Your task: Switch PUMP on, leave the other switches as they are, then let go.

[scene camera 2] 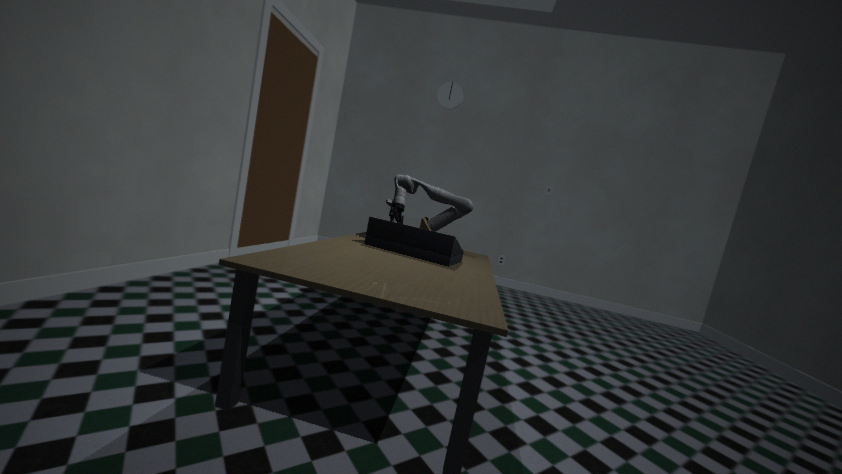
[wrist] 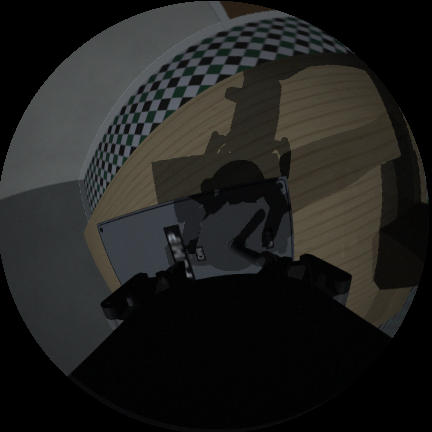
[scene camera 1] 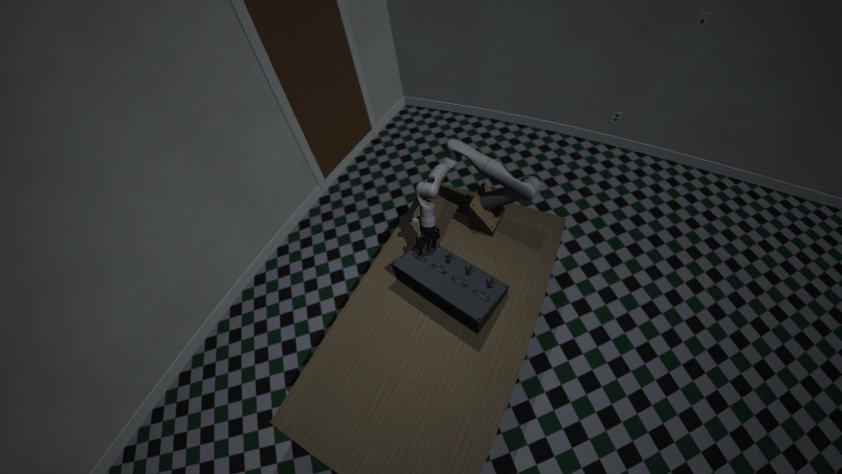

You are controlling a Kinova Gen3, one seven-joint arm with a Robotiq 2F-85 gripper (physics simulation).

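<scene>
The dark grey switch box stands on the table. In the wrist view the PUMP label is partly covered by a finger, with the ON label beside it and the OFF label at the right. The PUMP lever leans to the OFF side, its tip near the right finger. My gripper is open, low over the PUMP end, with the fingers on either side of the lever. Contact cannot be told. Three other levers stand along the box.
The wooden table carries the box. The arm's brown angled mount stands at the far end, behind the box. The arm arches above it. Arm shadows darken part of the box top.
</scene>
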